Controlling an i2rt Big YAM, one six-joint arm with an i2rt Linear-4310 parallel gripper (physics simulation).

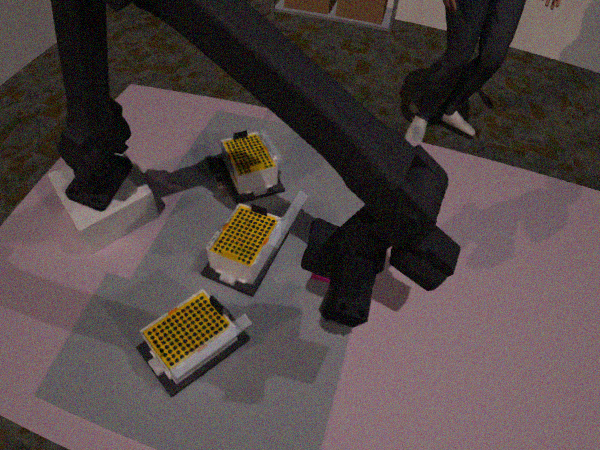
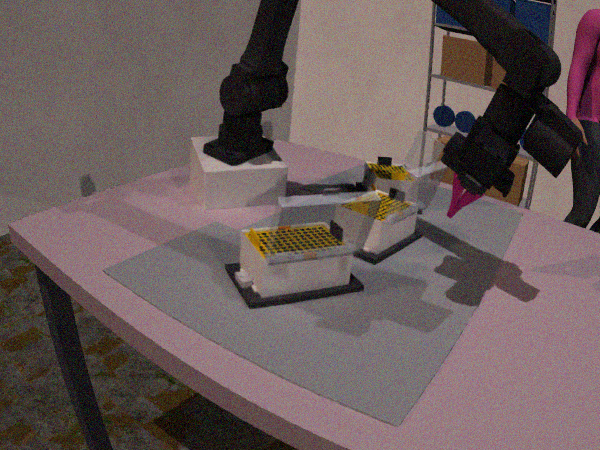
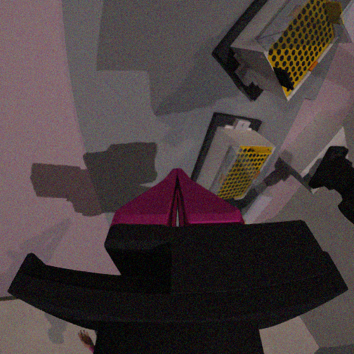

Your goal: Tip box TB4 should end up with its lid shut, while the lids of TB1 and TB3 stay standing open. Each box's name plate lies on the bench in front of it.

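Places are measured from the arm's base along level axes (x ahead, y left, z up), in centimetres.
Pixels of known places: gripper, between the fingertips: (image 1: 313,275) (image 2: 449,215); arm's base, origin of its link: (image 1: 100,181) (image 2: 238,150).
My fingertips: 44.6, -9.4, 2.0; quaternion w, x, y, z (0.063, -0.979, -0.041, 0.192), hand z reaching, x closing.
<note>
For each thing: its top centre in the pictures, then the offset to it from my fingertips, as dx, dy, dz. "spot": a spot on its surface instead. Level surfaces: height alone.
- middle box, centre of its top: (image 2: 373,199) (image 1: 238,229) -15.1, +7.9, -3.8
- far box, centre of its top: (image 2: 391,164) (image 1: 248,147) -20.6, +28.1, -3.0
- faint clear lid, a spot on its surface: (image 2: 420,145) spot: -17.7, +36.6, +0.6
- grey mat, height of its surface: dz -10.4
- pink bench, height of its surface: dz -10.7
Three white tip boxes with yellow, dark-holed racks sit on dark bases. The near box (image 1: 186,330) (image 2: 300,265) has its clear lid (image 1: 242,322) (image 2: 327,200) standing open. The middle box (image 1: 245,240) (image 2: 392,227) has its clear lid (image 1: 295,207) (image 2: 430,171) standing open. The far box (image 1: 252,162) (image 2: 390,172) has a faint clear lid (image 2: 420,145) that looks upright. Name plates cannot be read, so which box is TB4, TB1 or TB3 cannot be told. My gripper (image 1: 320,277) (image 2: 452,215) (image 3: 176,174) is shut and empty, in the air to the right of the middle box.
The boxes stand on a grey mat (image 1: 95,365) (image 2: 370,390) on the pink bench (image 1: 450,380) (image 2: 525,380). The arm's white base block (image 1: 117,220) (image 2: 245,187) is at the back left. A person (image 1: 465,65) (image 2: 587,95) and a shelf rack (image 2: 429,100) are beyond the bench.
</note>
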